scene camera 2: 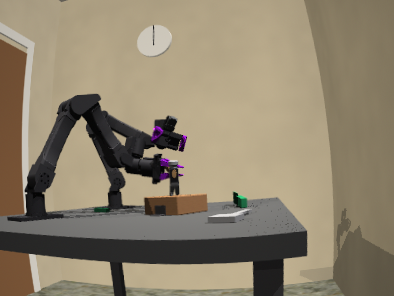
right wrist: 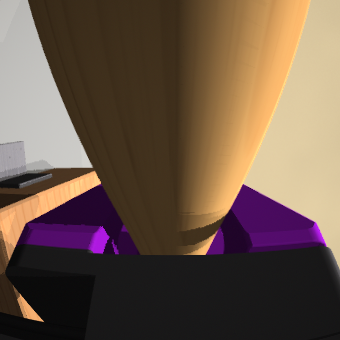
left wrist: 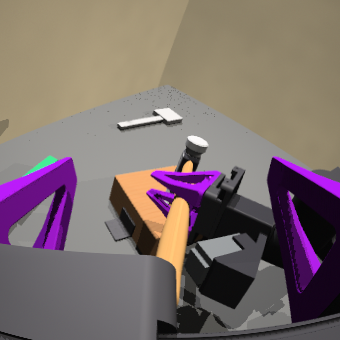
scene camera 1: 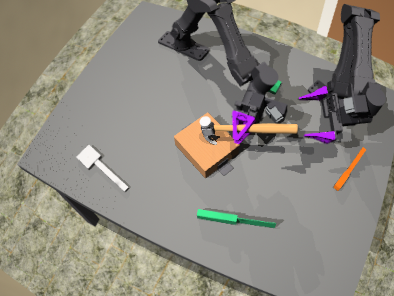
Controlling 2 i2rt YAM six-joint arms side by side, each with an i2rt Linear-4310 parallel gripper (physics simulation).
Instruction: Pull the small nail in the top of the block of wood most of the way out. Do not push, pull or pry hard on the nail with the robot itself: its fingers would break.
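Places are measured from the left arm's base along level axes (x ahead, y left, z up), in millimetres.
Pixels of known places: left gripper, between the fingertips: [scene camera 2: 173, 136] [left wrist: 171, 167] [scene camera 1: 301, 116]; right gripper, between the fingertips: [scene camera 2: 183, 171] [left wrist: 150, 181] [scene camera 1: 236, 141]; left arm's base, origin of its link: [scene camera 2: 115, 208]; right arm's base, origin of its link: [scene camera 2: 36, 218] [scene camera 1: 183, 46].
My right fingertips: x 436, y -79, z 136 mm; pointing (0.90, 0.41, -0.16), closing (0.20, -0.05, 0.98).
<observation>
For each thing: its top centre in the pictures, then the offset to it from my right fingertips. "spot": a spot on its surface instead.
- wood block, centre of its top: [right wrist: 93, 281] [left wrist: 174, 190] [scene camera 1: 206, 138] [scene camera 2: 175, 192] dz -69, dx +28, dy -92 mm
- claw hammer with a wooden handle, centre of its top: [right wrist: 316, 205] [left wrist: 192, 182] [scene camera 1: 251, 121] [scene camera 2: 169, 158] dz +51, dx -56, dy +2 mm
- white mallet, centre of its top: [scene camera 2: 237, 211] [left wrist: 149, 116] [scene camera 1: 102, 169] dz -122, dx +326, dy -254 mm
- green tool, centre of its top: [scene camera 1: 237, 217] [scene camera 2: 237, 191] dz -83, dx +128, dy +147 mm
- orange bar, centre of its top: [scene camera 1: 352, 165] dz -112, dx -277, dy +288 mm
- dark tab, a spot on its surface: [left wrist: 117, 230] [scene camera 1: 227, 168] spot: dz -133, dx +28, dy +2 mm
The wood block [scene camera 1: 197, 150] [scene camera 2: 192, 204] [left wrist: 132, 187] [right wrist: 22, 209] lies on the table. A claw hammer with a wooden handle [scene camera 1: 280, 129] [left wrist: 173, 237] [right wrist: 170, 100] stands head-up over it, claw down on the block's top, handle roughly level toward the right in scene camera 1. The nail cannot be made out beside the claw. My right gripper [scene camera 1: 238, 140] [scene camera 2: 181, 171] [left wrist: 150, 181] [right wrist: 170, 167] is shut on the handle, near the block's edge. My left gripper [scene camera 1: 303, 116] [scene camera 2: 171, 139] is open and empty, near the handle's free end.
A white mallet [scene camera 1: 89, 156] [scene camera 2: 222, 219] [left wrist: 169, 116] lies left of the block in scene camera 1. A green tool [scene camera 1: 217, 216] [scene camera 2: 242, 201] lies below it, an orange bar [scene camera 1: 350, 169] at the right. A dark tab [scene camera 1: 226, 168] [left wrist: 117, 230] sticks out beside the block.
</observation>
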